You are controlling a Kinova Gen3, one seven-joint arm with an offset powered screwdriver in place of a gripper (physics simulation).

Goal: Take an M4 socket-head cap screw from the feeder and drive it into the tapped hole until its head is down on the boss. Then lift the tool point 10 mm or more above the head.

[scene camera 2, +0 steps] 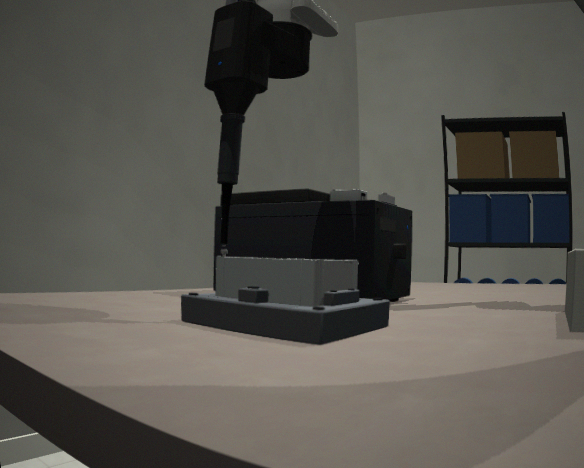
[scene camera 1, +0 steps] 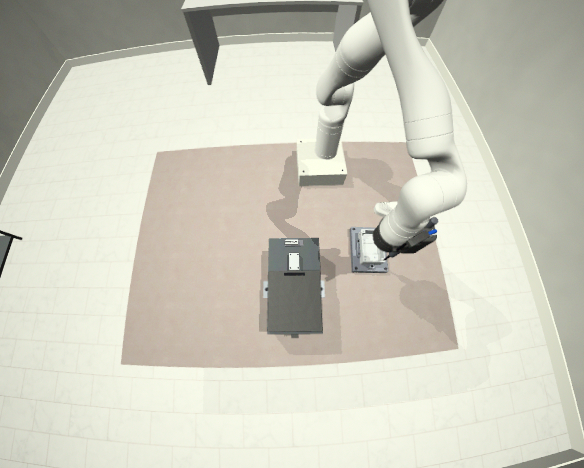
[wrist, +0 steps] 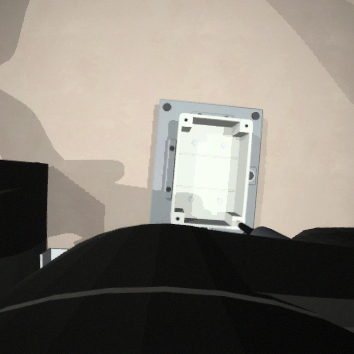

In view: a grey fixture plate (wrist: 167, 121).
